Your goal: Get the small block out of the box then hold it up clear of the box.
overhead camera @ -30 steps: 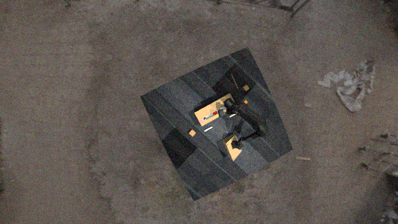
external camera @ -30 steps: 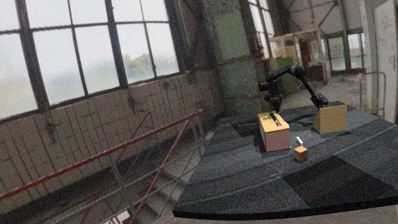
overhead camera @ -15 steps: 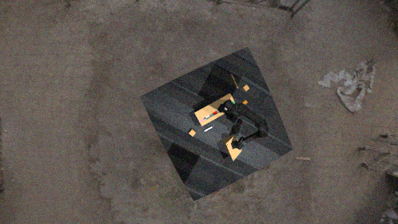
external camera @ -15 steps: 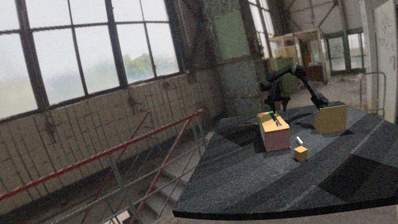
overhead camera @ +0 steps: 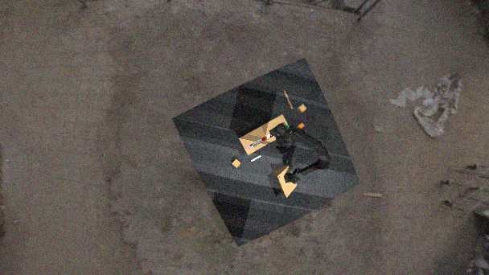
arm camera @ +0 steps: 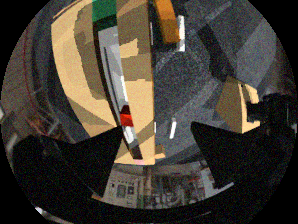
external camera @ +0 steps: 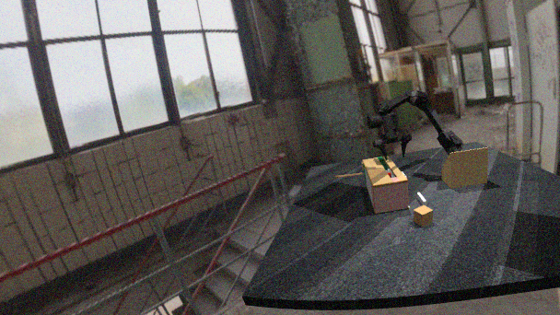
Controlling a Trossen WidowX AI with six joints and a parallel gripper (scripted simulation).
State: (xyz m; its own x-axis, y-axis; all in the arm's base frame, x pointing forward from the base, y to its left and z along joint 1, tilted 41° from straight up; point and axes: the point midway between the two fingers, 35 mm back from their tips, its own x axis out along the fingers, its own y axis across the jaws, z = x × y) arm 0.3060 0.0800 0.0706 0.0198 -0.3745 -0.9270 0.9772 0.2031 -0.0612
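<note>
Now: gripper tip 4 cm short of the red block, 5 cm to the right of it and 7 cm above it. Also, from my gripper tip: orange bar 1 cm ahead, 22 cm to the right, 14 cm below; then thin tan stick 29 cm ahead, 27 cm to the right, 15 cm below.
</note>
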